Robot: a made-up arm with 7 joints. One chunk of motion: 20 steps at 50 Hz.
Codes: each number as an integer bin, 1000 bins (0 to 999) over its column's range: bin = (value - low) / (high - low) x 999, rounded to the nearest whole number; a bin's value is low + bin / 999 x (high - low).
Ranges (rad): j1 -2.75..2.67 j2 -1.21..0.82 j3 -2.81..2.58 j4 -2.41..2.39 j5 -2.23..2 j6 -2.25..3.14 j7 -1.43..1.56
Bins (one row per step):
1: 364 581 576 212 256 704 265
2: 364 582 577 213 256 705 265
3: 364 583 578 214 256 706 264
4: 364 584 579 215 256 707 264
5: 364 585 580 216 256 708 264
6: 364 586 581 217 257 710 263
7: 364 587 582 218 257 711 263
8: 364 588 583 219 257 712 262
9: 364 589 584 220 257 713 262
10: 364 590 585 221 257 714 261
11: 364 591 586 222 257 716 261
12: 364 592 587 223 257 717 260
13: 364 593 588 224 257 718 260
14: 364 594 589 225 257 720 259
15: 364 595 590 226 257 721 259
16: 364 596 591 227 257 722 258
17: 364 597 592 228 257 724 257
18: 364 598 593 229 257 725 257
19: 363 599 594 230 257 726 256
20: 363 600 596 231 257 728 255
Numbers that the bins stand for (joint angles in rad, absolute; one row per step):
1: -0.7751 -0.0294 0.2977 -1.3914 -1.1460 1.5484 -0.6369
2: -0.7751 -0.0274 0.3031 -1.3866 -1.1460 1.5538 -0.6369
3: -0.7751 -0.0253 0.3085 -1.3818 -1.1460 1.5591 -0.6398
4: -0.7751 -0.0233 0.3139 -1.3770 -1.1460 1.5645 -0.6398
5: -0.7751 -0.0213 0.3193 -1.3722 -1.1460 1.5699 -0.6398
6: -0.7751 -0.0192 0.3247 -1.3674 -1.1418 1.5807 -0.6428
7: -0.7751 -0.0172 0.3301 -1.3626 -1.1418 1.5861 -0.6428
8: -0.7751 -0.0152 0.3355 -1.3577 -1.1418 1.5915 -0.6458
9: -0.7751 -0.0131 0.3409 -1.3529 -1.1418 1.5969 -0.6458
10: -0.7751 -0.0111 0.3463 -1.3481 -1.1418 1.6023 -0.6488
11: -0.7751 -0.0091 0.3517 -1.3433 -1.1418 1.6131 -0.6488
12: -0.7751 -0.0070 0.3571 -1.3385 -1.1418 1.6185 -0.6518
13: -0.7751 -0.0050 0.3625 -1.3337 -1.1418 1.6239 -0.6518
14: -0.7751 -0.0030 0.3679 -1.3289 -1.1418 1.6347 -0.6548
15: -0.7751 -0.0009 0.3733 -1.3241 -1.1418 1.6401 -0.6548
16: -0.7751 0.0011 0.3787 -1.3193 -1.1418 1.6455 -0.6578
17: -0.7751 0.0031 0.3841 -1.3145 -1.1418 1.6563 -0.6608
18: -0.7751 0.0052 0.3895 -1.3097 -1.1418 1.6617 -0.6608
19: -0.7806 0.0072 0.3949 -1.3049 -1.1418 1.6671 -0.6638
20: -0.7806 0.0092 0.4057 -1.3001 -1.1418 1.6778 -0.6668

